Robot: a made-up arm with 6 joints.
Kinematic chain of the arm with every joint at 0, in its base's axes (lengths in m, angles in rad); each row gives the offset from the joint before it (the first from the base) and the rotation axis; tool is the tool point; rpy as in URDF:
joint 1: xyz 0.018 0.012 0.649 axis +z
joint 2: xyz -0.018 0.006 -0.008 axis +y
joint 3: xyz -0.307 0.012 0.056 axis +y
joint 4: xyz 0.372 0.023 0.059 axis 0.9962 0 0.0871
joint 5: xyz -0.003 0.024 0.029 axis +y
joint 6: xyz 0.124 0.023 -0.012 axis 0.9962 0 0.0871
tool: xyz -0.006 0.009 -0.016 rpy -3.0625 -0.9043 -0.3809
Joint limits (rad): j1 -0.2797..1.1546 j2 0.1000..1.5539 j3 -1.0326..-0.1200 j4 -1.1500..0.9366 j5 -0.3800..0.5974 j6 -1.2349..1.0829
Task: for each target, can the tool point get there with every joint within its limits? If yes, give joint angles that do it. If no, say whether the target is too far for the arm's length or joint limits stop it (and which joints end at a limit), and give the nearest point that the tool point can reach.
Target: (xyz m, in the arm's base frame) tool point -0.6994 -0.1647 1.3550
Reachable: no: too far | nearest point -0.1435 -0.0278 1.1970 | short by 0.594 m
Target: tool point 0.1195 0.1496 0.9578
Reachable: yes | joints 0.2461 0.2587 -0.5901 0.1601 0.3797 0.4193
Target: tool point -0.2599 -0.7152 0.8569
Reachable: no: joint limits stop it (at a limit: joint 1, joint 2, joint 3, joint 4, joint 5, joint 6) | nearest point -0.0791 -0.1136 1.2022 | short by 0.717 m
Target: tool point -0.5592 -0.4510 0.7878
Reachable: no: joint limits stop it (at a limit: joint 1, joint 2, joint 3, joint 4, joint 5) | nearest point -0.1453 -0.0395 1.1307 | short by 0.677 m
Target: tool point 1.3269 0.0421 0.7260
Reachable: no: too far | nearest point 0.5436 0.0241 0.8265 | short by 0.790 m
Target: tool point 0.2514 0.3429 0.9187
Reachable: yes | joints 0.7345 1.1496 -0.9267 0.7306 0.0885 -0.6105
